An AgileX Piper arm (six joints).
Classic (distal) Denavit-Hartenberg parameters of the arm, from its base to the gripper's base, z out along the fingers. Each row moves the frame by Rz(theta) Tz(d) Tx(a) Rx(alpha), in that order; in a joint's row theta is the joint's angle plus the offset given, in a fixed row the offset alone. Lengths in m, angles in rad.
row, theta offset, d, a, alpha
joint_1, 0, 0.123, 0, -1.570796
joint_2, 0.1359, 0, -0.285, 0
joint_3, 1.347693, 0, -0.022, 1.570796
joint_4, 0, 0.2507, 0, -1.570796
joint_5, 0, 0, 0, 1.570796
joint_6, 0, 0.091, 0, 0
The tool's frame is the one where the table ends.
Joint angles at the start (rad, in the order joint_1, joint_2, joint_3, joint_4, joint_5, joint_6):
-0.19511 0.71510 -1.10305 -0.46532 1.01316 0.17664
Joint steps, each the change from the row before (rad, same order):
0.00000 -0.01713 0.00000 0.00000 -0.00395 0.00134
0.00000 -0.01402 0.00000 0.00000 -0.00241 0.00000
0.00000 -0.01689 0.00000 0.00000 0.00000 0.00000
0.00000 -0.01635 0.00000 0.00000 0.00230 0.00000
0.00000 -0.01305 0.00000 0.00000 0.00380 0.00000
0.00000 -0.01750 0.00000 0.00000 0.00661 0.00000
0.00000 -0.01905 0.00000 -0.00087 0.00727 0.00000
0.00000 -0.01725 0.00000 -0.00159 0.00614 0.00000
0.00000 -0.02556 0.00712 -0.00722 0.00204 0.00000
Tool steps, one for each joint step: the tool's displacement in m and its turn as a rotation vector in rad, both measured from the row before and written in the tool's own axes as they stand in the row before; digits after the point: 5 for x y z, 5 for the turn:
0.00083 -0.00193 -0.00506 0.00062 -0.01968 0.00785
0.00073 -0.00159 -0.00415 0.00066 -0.01530 0.00532
0.00114 -0.00196 -0.00501 0.00132 -0.01557 0.00640
0.00130 -0.00194 -0.00484 0.00167 -0.01281 0.00620
0.00122 -0.00158 -0.00386 0.00167 -0.00829 0.00496
0.00180 -0.00214 -0.00516 0.00247 -0.00962 0.00668
0.00200 -0.00240 -0.00559 0.00339 -0.01052 0.00685
0.00179 -0.00223 -0.00505 0.00364 -0.01007 0.00584
0.00341 -0.00285 -0.00597 0.00777 -0.01602 0.00350

